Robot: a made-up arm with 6 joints.
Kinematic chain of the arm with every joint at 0, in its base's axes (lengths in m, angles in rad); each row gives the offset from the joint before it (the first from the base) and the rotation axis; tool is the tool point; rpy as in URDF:
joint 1: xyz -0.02 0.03 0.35 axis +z
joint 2: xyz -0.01 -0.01 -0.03 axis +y
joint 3: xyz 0 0.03 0.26 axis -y
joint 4: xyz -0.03 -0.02 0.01 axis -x
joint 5: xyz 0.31 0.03 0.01 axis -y
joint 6: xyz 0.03 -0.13 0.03 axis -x
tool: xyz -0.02 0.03 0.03 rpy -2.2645 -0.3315 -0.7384
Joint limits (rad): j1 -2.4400..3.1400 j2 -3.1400..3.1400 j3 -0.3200..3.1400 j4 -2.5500..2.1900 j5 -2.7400..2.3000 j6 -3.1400..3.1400
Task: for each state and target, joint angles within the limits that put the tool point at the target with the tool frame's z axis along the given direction. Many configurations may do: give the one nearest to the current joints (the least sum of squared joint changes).
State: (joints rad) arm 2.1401 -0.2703 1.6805 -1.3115 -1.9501 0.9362
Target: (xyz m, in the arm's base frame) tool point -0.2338 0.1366 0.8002 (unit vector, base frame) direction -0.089 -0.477 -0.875
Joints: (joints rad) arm 2.6720 0.2020 1.2211 -1.5267 -1.8273 1.0652
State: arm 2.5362 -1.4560 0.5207 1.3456 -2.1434 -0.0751
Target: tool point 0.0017 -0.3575 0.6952 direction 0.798 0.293 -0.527
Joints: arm 1.7065 -1.3739 0.3490 1.9421 -1.4591 0.0549
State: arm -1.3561 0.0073 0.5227 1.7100 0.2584 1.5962
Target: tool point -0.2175 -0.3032 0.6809 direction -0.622 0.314 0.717
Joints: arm -2.1760 0.5107 0.7426 1.8248 -0.5737 1.3227
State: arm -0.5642 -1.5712 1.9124 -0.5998 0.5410 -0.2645
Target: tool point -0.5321 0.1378 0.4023 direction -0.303 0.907 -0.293
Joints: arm -0.4371 -1.0062 2.2752 -0.6862 0.0690 -0.4882
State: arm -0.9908 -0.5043 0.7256 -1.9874 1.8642 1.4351
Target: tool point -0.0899 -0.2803 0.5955 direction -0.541 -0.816 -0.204
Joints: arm -1.7604 0.2198 0.4983 -1.7965 1.2943 1.1065
